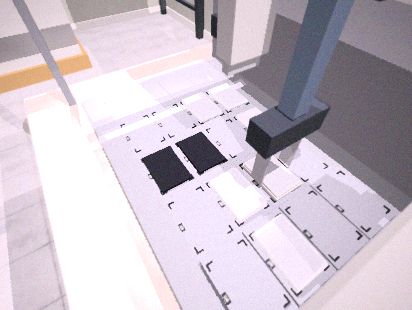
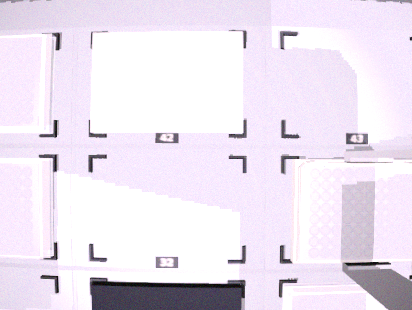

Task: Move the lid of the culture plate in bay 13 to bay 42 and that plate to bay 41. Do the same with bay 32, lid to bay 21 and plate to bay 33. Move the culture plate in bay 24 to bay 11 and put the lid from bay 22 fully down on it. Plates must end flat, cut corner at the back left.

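Frame: origin at the robot's base, x ahead, y left, z up, level; millimetres.
Seen in the pictures: gripper, fingertip midpoint: (image 1: 270, 172) (image 2: 364, 211); robot's base, origin of the base link: (image 1: 121, 125).
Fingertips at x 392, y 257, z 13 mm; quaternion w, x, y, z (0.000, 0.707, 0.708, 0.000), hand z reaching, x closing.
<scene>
Offsets run from my fingertips to a thing's top centre. "pt": to the spot under its first point.
My gripper (image 1: 274, 174) (image 2: 367, 210) is shut on a pale culture plate {dx +5, dy +0, dz +8 mm} (image 1: 285, 182) (image 2: 320, 220) by its long sides, low at bay 33. Round wells show in it; I cannot tell whether it rests fully. Bay 32 is bare. A flat white lid-like piece {dx -164, dy +107, dz -5 mm} (image 1: 248, 117) (image 2: 167, 82) lies in bay 42. Pale pieces lie in bay 41 {pt dx -317, dy +104, dz +2 mm} (image 1: 228, 96) (image 2: 20, 82) and bay 31 {pt dx -317, dy -7, dz +2 mm} (image 1: 201, 107) (image 2: 20, 207). A clear-topped plate {dx +164, dy -107, dz +16 mm} (image 1: 295, 255) lies in bay 24. Another pale piece {dx +0, dy -107, dz +1 mm} (image 1: 235, 192) (image 2: 327, 300) lies in bay 23.
Two black flat pieces lie side by side, one in bay 22 {pt dx -159, dy -108, dz -5 mm} (image 1: 201, 151) (image 2: 167, 296) and one in bay 12 {pt dx -155, dy -216, dz -5 mm} (image 1: 167, 169). Dark corner brackets mark the bays. The pale column of the parked stage (image 1: 245, 35) stands at the back.
</scene>
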